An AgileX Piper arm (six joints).
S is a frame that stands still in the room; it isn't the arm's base.
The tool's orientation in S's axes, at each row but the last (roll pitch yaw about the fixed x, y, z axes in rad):
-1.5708, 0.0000, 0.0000
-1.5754, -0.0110, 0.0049
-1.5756, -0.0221, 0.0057
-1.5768, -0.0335, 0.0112
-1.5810, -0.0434, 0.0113
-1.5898, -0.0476, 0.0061
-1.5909, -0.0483, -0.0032
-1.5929, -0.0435, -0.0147
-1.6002, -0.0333, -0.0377
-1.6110, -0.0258, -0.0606
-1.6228, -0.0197, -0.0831
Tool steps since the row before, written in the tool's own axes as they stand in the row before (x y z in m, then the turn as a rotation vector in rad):
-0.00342, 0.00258, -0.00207, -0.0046, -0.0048, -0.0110
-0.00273, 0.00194, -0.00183, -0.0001, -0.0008, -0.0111
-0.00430, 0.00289, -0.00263, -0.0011, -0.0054, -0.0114
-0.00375, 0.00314, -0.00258, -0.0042, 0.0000, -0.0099
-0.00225, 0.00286, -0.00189, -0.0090, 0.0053, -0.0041
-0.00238, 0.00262, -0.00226, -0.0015, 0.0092, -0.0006
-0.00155, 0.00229, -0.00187, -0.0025, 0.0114, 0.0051
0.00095, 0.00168, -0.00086, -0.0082, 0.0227, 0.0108
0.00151, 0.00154, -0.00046, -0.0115, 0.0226, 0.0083
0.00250, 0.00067, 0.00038, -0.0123, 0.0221, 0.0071
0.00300, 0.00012, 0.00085, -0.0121, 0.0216, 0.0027
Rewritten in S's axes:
-0.00342, -0.00207, -0.00258, -0.0046, -0.0110, 0.0048
-0.00270, -0.00185, -0.00196, -0.0001, -0.0111, 0.0008
-0.00422, -0.00267, -0.00297, -0.0012, -0.0114, 0.0054
-0.00361, -0.00264, -0.00325, -0.0041, -0.0099, -0.0001
-0.00210, -0.00194, -0.00294, -0.0087, -0.0043, -0.0056
-0.00224, -0.00232, -0.00269, -0.0011, -0.0008, -0.0092
-0.00145, -0.00191, -0.00232, -0.0019, 0.0049, -0.0116
0.00101, -0.00091, -0.00162, -0.0070, 0.0104, -0.0233
0.00154, -0.00056, -0.00147, -0.0104, 0.0080, -0.0232
0.00253, 0.00020, -0.00062, -0.0113, 0.0069, -0.0227
0.00306, 0.00059, -0.00010, -0.0115, 0.0025, -0.0219

